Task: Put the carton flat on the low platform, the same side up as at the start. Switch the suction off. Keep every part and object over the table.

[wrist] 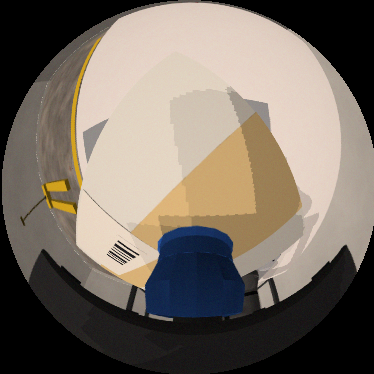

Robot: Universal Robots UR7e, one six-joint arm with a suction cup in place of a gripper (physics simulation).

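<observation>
The carton, with a cream and tan top divided by a diagonal edge, fills the middle of the wrist view. A barcode shows on its cream side at the lower left. My blue suction cup is against the carton's top near the lower edge of the view and holds it. Grey parts of the low platform show beyond the carton's left and right edges; the carton hides the rest of it. The gap, if any, between the carton's underside and the platform is hidden.
The pale table top extends around the carton. A yellow strip runs along the left. A yellow forked object with a thin handle is on the floor beyond. Dark structures show at the bottom.
</observation>
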